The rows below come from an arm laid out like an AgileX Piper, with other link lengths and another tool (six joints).
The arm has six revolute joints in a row. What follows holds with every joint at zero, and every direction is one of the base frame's.
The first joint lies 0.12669 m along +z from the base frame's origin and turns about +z.
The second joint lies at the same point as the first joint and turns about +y.
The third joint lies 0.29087 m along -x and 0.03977 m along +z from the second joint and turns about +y.
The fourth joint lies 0.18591 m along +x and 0.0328 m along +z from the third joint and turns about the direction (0.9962, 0, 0.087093).
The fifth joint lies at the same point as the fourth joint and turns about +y.
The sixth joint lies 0.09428 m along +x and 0.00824 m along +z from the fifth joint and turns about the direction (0.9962, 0, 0.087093).
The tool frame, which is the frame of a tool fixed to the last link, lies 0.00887 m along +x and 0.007 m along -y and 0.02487 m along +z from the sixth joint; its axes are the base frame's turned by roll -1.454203, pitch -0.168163 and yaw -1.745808 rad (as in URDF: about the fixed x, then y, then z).
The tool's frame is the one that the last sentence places.
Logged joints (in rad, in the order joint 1, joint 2, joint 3, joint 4, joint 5, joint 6), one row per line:
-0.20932, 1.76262, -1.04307, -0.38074, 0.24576, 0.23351
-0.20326, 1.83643, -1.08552, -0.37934, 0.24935, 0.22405
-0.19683, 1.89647, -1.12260, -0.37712, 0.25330, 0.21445
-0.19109, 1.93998, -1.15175, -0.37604, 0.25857, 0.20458
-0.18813, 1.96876, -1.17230, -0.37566, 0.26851, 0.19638
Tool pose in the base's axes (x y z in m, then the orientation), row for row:
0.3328, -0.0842, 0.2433, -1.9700, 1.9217, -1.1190
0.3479, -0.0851, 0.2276, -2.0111, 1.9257, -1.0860
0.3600, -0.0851, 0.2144, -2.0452, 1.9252, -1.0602
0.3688, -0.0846, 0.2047, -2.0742, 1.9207, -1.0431
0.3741, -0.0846, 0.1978, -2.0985, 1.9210, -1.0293
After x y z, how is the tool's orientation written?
As a rotation vector, in radians.
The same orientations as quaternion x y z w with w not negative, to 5 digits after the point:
-0.66069, 0.64449, -0.37529, 0.08526
-0.67094, 0.64245, -0.36231, 0.07638
-0.67958, 0.63970, -0.35228, 0.06964
-0.68695, 0.63611, -0.34546, 0.06415
-0.69244, 0.63387, -0.33964, 0.05803

